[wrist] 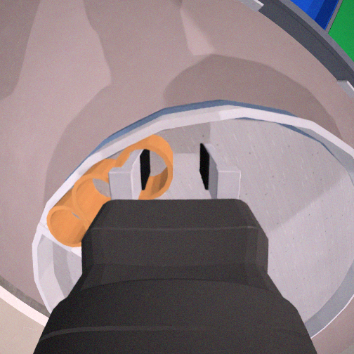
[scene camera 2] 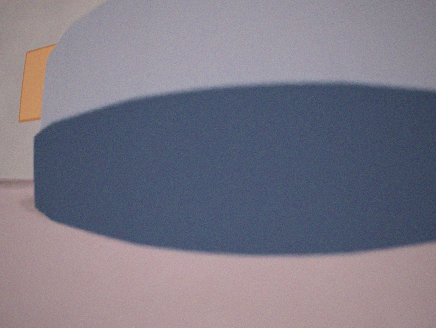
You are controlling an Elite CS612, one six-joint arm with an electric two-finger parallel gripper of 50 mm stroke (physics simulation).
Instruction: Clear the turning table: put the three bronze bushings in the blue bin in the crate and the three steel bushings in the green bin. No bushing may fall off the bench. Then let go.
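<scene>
In the wrist view my gripper is open, with nothing between its fingers, over the left part of the pale turning table. Three bronze bushings stand in a row by the table's rim at the left: one bushing is partly covered by the left finger, a middle bushing is beside it, and a third bushing is farthest left. The steel bushings cannot be made out; the gripper body hides part of the table. The blue bin and the green bin show in part at the top right.
The crate's dark grey wall runs along the upper right, outside the turning table's raised rim. In scene camera 2, a large blurred dark blue rounded body with a pale upper part blocks most of the view. An orange panel shows behind it.
</scene>
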